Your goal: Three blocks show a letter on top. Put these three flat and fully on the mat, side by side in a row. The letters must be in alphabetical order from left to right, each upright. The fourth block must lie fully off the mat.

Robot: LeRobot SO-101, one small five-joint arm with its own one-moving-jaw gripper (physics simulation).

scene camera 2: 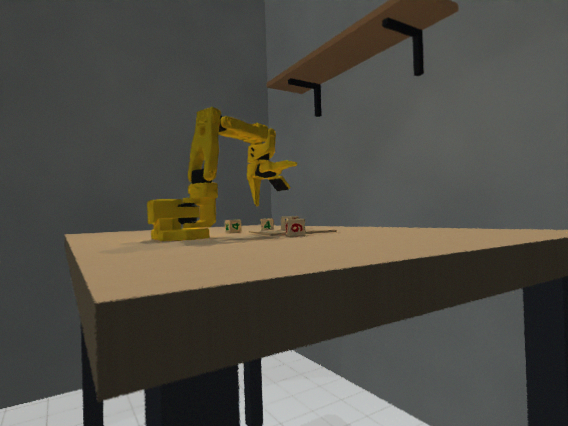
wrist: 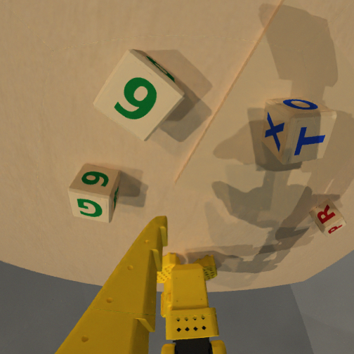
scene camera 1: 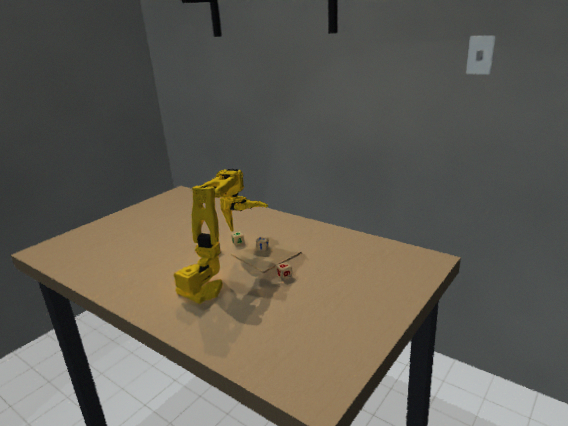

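Observation:
A block with green G on top lies left of the mat, near the base. The G looks upside down in the wrist view. A block with green 9 on top lies farther out, also off the mat. A block with blue T on top sits on the mat; the T's top points left in the wrist view. A red-lettered block, apparently P on top, lies off the mat's near right side. My gripper is open, above the table, holding nothing.
The arm's yellow base stands on the wooden table. In scene camera 1 the arm hides the G block. A wall shelf hangs high above. The arm's shadow falls across the mat.

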